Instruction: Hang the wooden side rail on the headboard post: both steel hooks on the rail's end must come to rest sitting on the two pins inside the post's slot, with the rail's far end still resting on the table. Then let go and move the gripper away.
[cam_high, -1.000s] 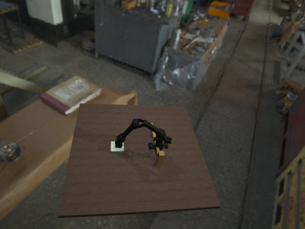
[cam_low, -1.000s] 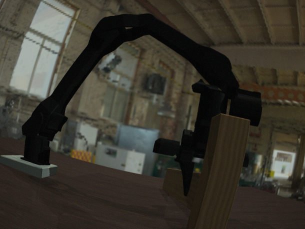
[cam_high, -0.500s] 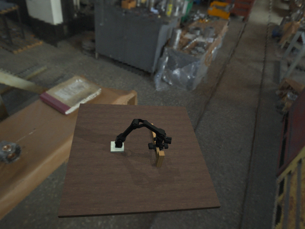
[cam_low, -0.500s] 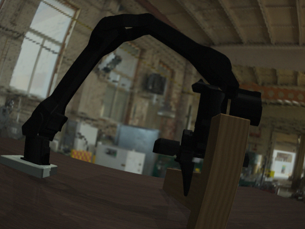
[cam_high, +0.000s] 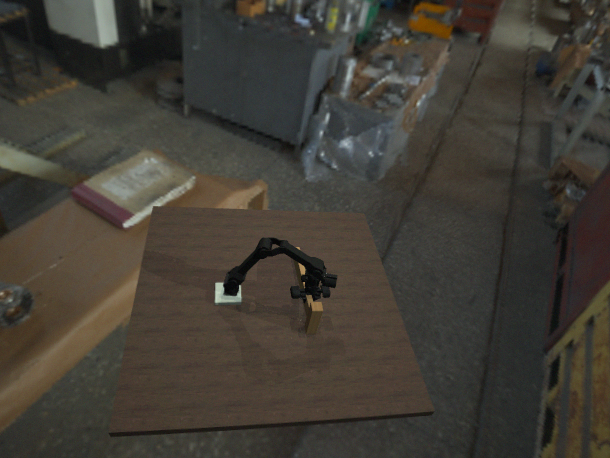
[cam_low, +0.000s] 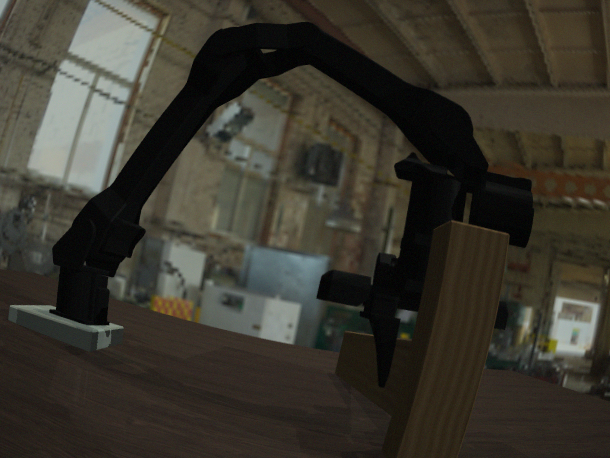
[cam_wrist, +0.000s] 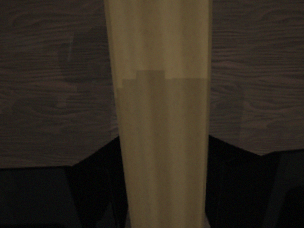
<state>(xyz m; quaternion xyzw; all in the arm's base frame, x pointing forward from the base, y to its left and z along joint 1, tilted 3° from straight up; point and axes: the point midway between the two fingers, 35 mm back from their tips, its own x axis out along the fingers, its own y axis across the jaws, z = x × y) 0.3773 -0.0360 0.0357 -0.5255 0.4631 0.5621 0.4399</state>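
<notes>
My gripper tip is 12 cm to the left of the wooden headboard post, 4 cm below it and 2 cm short of it.
</notes>
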